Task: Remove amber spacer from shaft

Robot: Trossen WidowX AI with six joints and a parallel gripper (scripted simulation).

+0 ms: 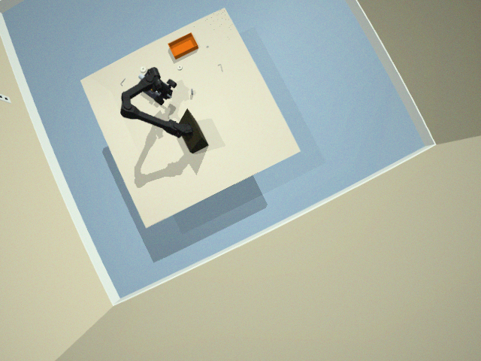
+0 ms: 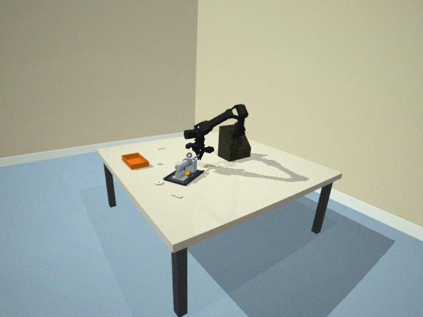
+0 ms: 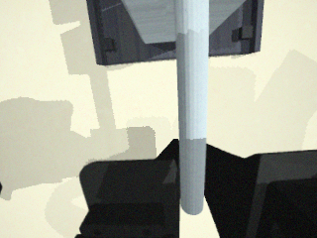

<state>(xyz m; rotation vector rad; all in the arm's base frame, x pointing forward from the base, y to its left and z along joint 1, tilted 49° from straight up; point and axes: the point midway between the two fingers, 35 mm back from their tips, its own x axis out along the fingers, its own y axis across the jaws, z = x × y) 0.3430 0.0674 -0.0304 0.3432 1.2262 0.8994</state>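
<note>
My gripper tip is now 70 mm short of the pale grey shaft, 30 mm to the right of it and 40 mm below it. Round my gripper tip: amber spacer: 160 mm ahead, 70 mm to the left, 30 mm below; orange tray: 330 mm ahead, 290 mm to the right, 30 mm below.
</note>
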